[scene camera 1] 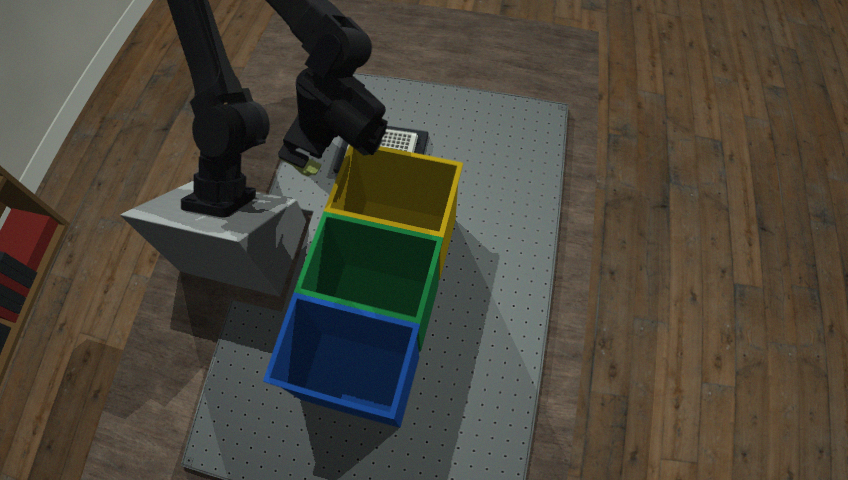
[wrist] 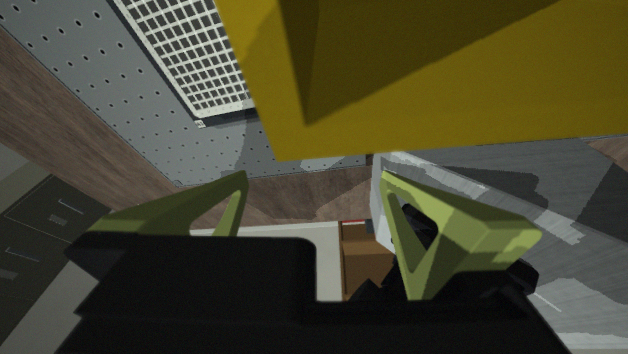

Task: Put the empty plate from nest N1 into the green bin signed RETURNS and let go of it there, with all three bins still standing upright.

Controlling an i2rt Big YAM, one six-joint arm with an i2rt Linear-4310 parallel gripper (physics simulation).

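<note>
My gripper is in sight, and the wrist view shows it as well. I can also see a yellow bin, along with a green bin and a blue bin.
</note>
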